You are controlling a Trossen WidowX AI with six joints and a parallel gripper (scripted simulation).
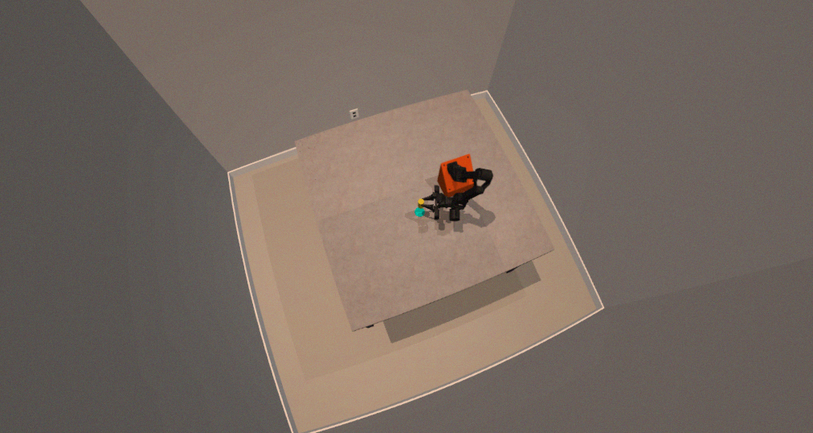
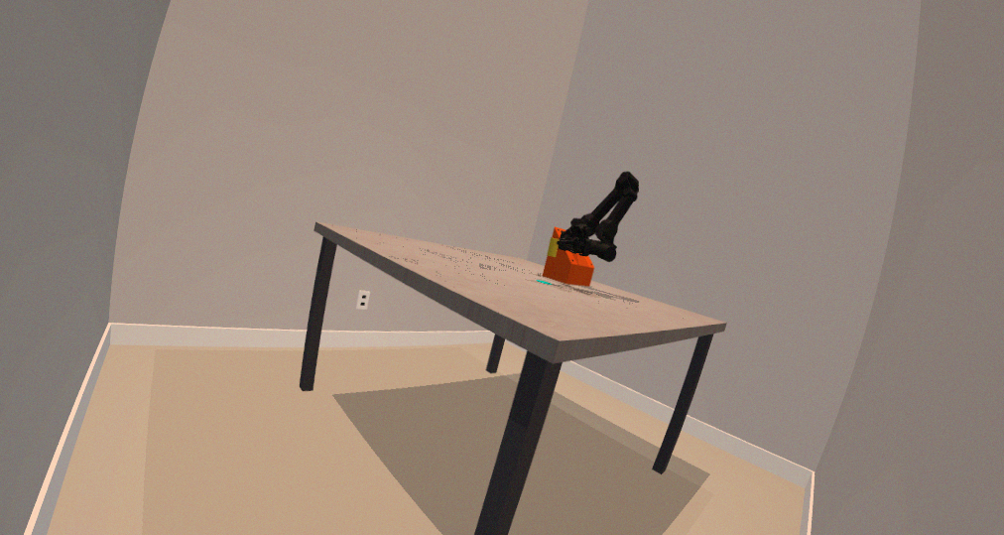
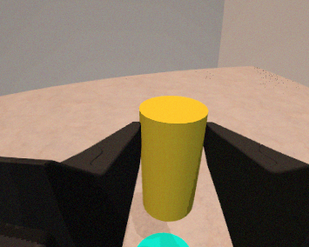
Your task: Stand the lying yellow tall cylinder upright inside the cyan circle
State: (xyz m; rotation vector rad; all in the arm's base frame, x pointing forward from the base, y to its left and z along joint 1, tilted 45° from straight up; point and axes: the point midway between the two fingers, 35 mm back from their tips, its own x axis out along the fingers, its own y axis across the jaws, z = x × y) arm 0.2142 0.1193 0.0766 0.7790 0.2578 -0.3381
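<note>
Right now the cyan circle is 15 cm below my gripper tip. Also, from my gripper tip: yellow tall cylinder (2 cm below).
</note>
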